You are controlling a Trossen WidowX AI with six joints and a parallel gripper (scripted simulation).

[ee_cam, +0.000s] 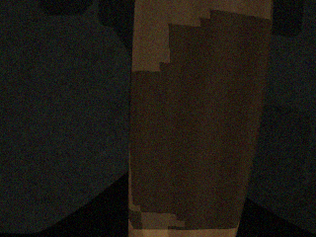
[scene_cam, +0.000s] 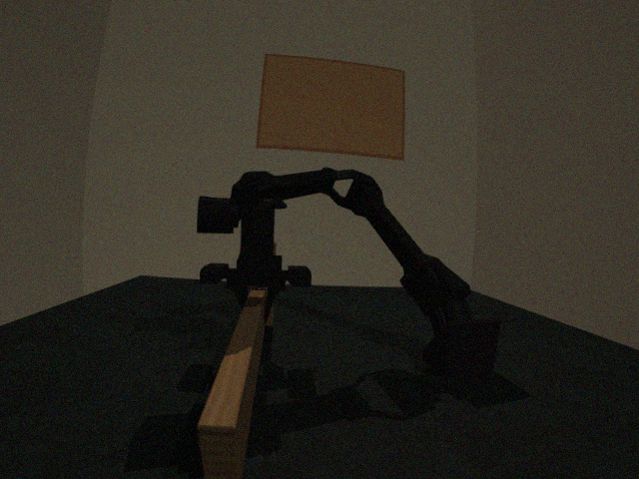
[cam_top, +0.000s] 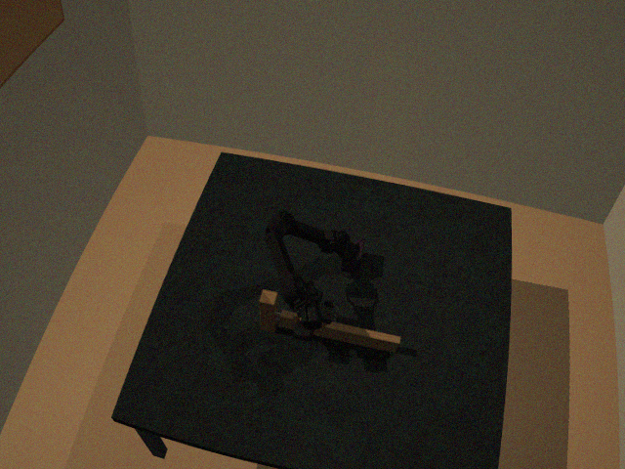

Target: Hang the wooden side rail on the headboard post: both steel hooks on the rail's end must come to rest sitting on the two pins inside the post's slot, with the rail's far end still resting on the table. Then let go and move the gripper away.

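My gripper tip is now 130 mm to the left of the wooden headboard post, 40 mm below it and 10 mm short of it.
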